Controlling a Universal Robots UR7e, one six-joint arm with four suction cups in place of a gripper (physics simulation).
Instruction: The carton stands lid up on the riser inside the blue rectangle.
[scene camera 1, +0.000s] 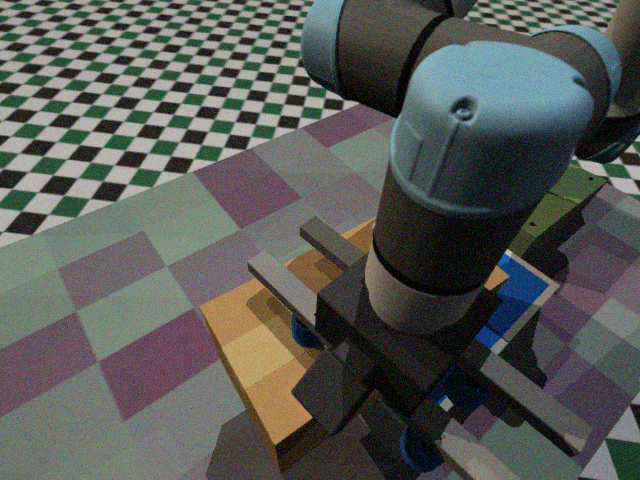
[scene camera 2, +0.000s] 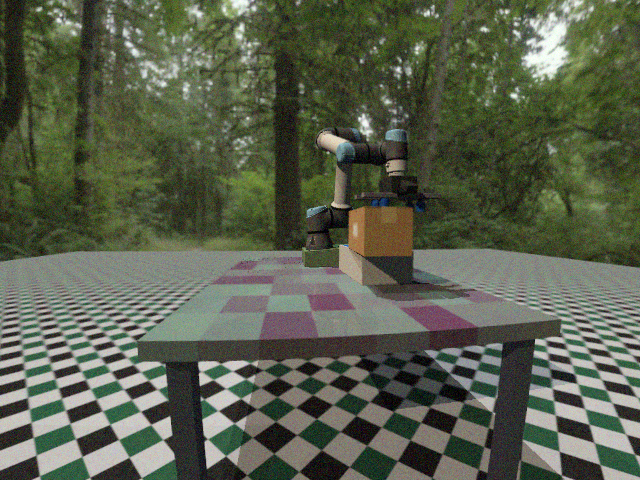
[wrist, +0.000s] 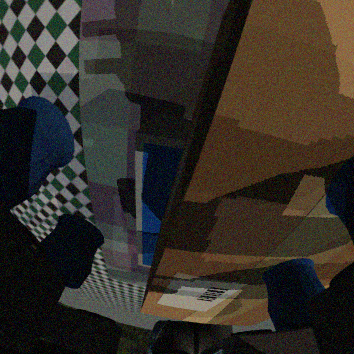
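Observation:
The brown carton lies lid up on the grey riser, with its barcode label on top. The blue rectangle shows on the table beside and partly under it. My suction tool sits down on the carton's top. One side's blue cups rest on the lid. The other cups hang past the carton's edge, over the blue rectangle. The arm hides most of the lid in scene camera 1.
The robot's green base plate stands right behind the riser. The table has a purple and green patchwork top, with its edge near the riser on the right. A checkered floor lies around it.

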